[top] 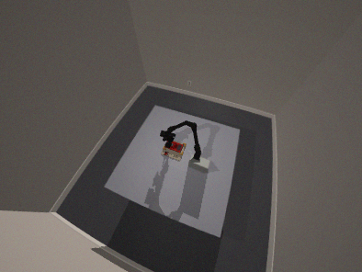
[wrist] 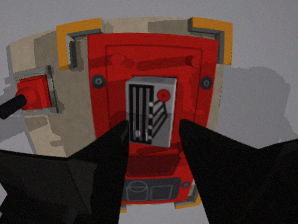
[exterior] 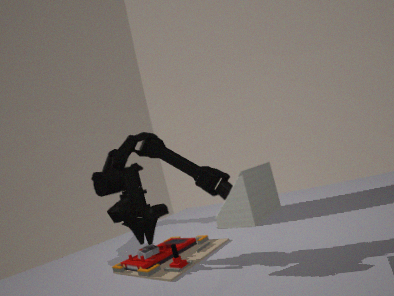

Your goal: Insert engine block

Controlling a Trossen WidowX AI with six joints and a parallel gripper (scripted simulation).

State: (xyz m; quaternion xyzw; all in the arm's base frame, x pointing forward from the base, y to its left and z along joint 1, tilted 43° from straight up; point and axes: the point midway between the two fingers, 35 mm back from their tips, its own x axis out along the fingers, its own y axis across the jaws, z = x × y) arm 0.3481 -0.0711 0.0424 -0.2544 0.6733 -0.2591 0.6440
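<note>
The engine block lies 30 mm below my gripper tip.
</note>
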